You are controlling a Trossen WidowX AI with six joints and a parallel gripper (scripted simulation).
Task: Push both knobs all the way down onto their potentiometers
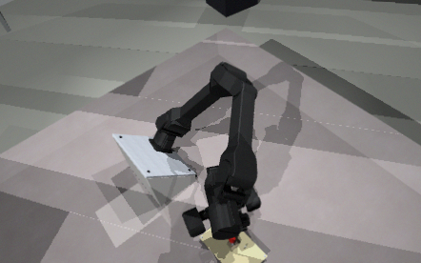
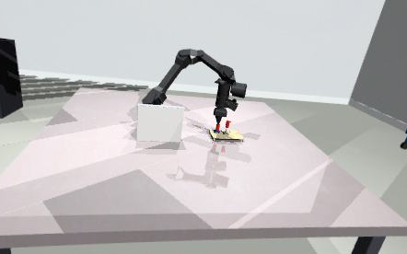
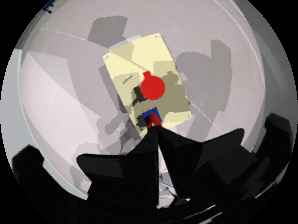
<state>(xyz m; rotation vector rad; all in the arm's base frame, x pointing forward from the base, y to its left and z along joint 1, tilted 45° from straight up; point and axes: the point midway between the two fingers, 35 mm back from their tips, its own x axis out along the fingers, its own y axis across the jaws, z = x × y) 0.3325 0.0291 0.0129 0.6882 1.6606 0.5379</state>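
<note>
Right now the red knob is 50 mm ahead of my gripper tip, 10 mm to the right of it and 10 mm above it.
</note>
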